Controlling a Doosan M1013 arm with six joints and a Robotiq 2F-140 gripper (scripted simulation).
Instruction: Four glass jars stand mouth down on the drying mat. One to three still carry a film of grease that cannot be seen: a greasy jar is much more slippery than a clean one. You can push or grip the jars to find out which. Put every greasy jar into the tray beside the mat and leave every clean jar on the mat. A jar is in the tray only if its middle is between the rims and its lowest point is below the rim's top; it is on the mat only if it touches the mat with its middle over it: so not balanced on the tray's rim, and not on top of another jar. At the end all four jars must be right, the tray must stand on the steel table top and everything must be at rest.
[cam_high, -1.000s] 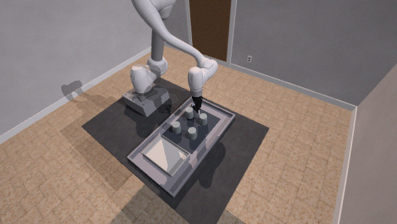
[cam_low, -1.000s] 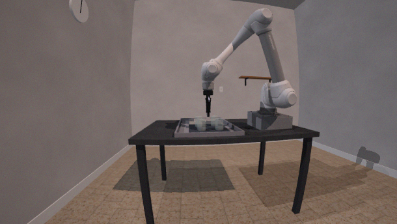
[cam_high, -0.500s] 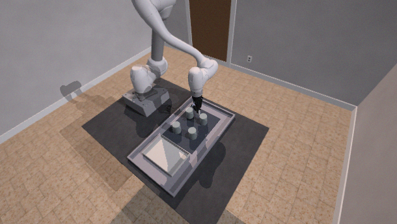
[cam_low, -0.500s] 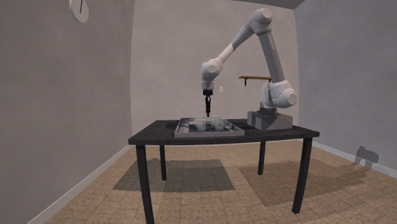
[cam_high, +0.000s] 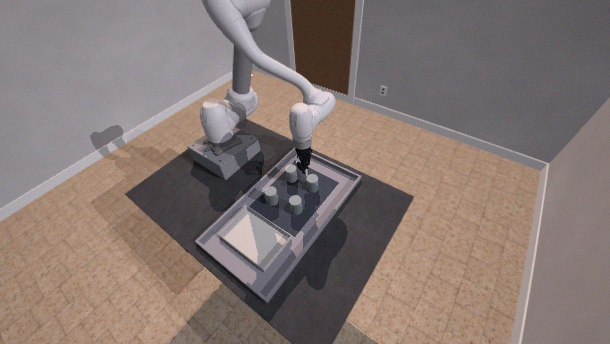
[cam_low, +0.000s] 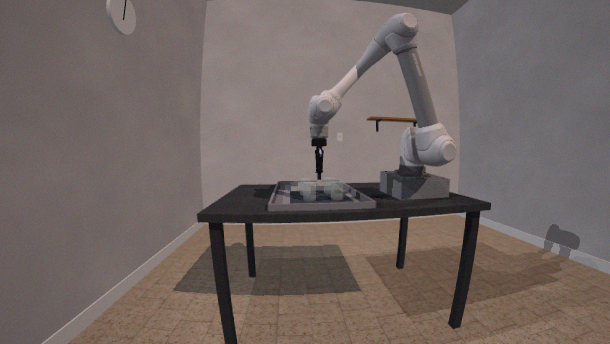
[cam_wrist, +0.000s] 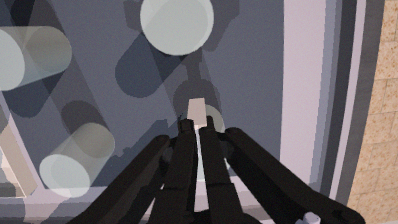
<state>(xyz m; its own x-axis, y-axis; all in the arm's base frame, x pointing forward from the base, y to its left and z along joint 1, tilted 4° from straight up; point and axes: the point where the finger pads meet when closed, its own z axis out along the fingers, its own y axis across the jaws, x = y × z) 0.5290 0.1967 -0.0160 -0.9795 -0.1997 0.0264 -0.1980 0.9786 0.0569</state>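
Now: the dark drying mat 10 mm ahead of my hand, 90 mm to the right of it and 100 mm below it. Also, from my hand: tray: 70 mm ahead, 400 mm to the right, 100 mm below.
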